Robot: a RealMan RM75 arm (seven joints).
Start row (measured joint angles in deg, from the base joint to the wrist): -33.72 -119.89 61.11 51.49 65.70 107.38 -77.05
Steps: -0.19 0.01 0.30 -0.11 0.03 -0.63 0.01; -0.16 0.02 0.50 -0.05 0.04 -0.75 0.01; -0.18 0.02 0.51 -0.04 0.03 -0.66 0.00; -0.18 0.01 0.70 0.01 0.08 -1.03 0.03; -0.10 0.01 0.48 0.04 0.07 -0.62 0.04; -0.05 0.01 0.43 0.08 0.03 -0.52 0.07; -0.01 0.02 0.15 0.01 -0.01 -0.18 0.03; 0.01 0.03 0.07 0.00 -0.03 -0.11 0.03; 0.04 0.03 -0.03 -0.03 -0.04 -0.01 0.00; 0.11 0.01 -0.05 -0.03 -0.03 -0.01 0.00; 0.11 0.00 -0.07 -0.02 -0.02 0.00 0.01; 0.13 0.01 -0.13 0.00 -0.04 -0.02 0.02; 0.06 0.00 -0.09 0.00 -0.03 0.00 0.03; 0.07 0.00 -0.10 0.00 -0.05 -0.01 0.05; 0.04 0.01 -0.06 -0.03 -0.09 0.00 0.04
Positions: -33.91 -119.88 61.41 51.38 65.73 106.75 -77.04; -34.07 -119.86 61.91 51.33 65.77 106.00 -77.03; -34.25 -119.84 62.42 51.29 65.80 105.34 -77.03; -34.43 -119.83 63.12 51.30 65.88 104.31 -77.00; -34.53 -119.82 63.60 51.34 65.95 103.69 -76.96; -34.58 -119.81 64.03 51.42 65.98 103.17 -76.89; -34.59 -119.79 64.18 51.43 65.97 102.99 -76.86; -34.58 -119.76 64.25 51.43 65.94 102.88 -76.83; -34.54 -119.73 64.22 51.40 65.90 102.87 -76.83; -34.43 -119.72 64.17 51.37 65.87 102.86 -76.83; -34.32 -119.72 64.10 51.35 65.85 102.86 -76.82; -34.19 -119.71 63.97 51.35 65.81 102.84 -76.80; -34.13 -119.71 63.88 51.35 65.78 102.84 -76.77; -34.06 -119.71 63.78 51.35 65.73 102.83 -76.72; -34.02 -119.70 63.72 51.32 65.64 102.83 -76.68
